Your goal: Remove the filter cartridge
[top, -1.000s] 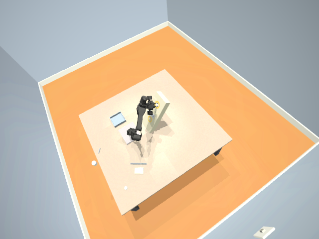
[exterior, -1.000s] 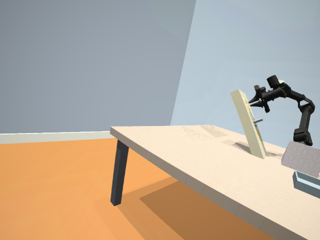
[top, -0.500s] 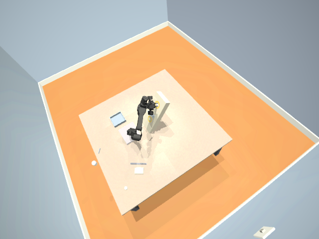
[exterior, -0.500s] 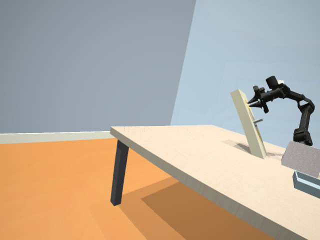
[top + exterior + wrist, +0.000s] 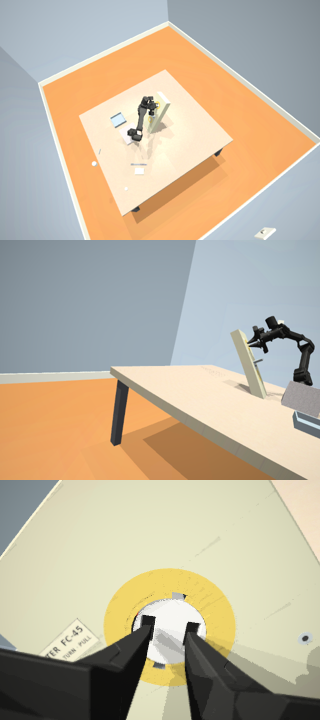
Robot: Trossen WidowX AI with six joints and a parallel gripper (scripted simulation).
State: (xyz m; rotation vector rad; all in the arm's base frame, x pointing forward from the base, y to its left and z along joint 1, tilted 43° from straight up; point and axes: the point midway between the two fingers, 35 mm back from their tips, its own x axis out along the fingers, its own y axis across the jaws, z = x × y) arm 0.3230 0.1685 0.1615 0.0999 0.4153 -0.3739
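Now: gripper tip 10 mm short of the white round filter cartridge and 10 mm above it. Round my gripper tip: blue tray 430 mm behind, 270 mm below, 260 mm to the left; then white block 470 mm behind, 410 mm to the right, 280 mm below.
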